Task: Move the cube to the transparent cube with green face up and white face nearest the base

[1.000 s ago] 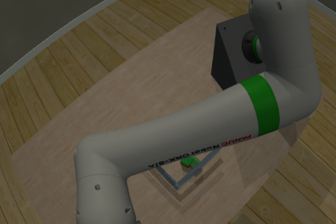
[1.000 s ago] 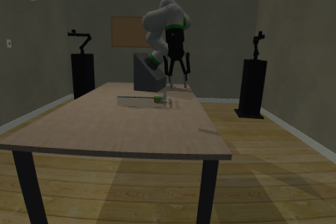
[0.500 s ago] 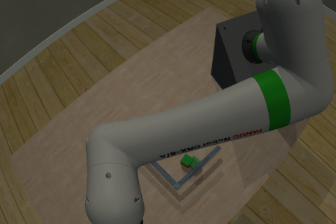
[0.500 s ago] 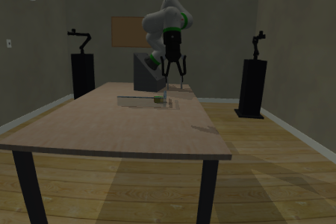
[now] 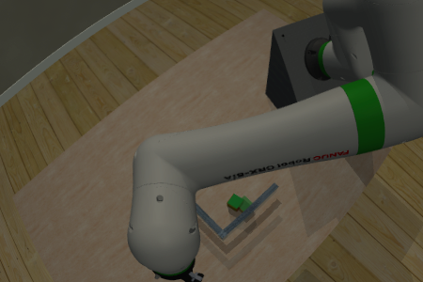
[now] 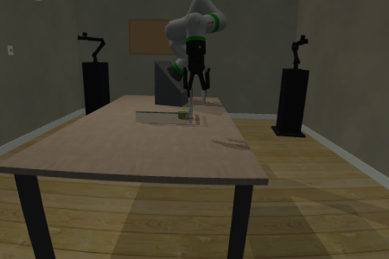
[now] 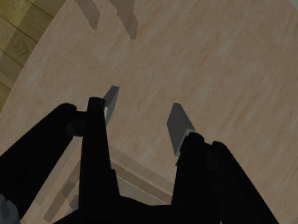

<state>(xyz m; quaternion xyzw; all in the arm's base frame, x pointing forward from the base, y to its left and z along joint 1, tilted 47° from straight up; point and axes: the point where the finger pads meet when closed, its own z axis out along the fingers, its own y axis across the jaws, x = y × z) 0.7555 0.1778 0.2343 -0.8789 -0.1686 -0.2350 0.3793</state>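
The wall is 280 mm behind my hand, 70 mm to the right of it and 130 mm below it. The rest, counted from my hand: transparent cube (280 mm behind, 100 mm to the right, 160 mm below).
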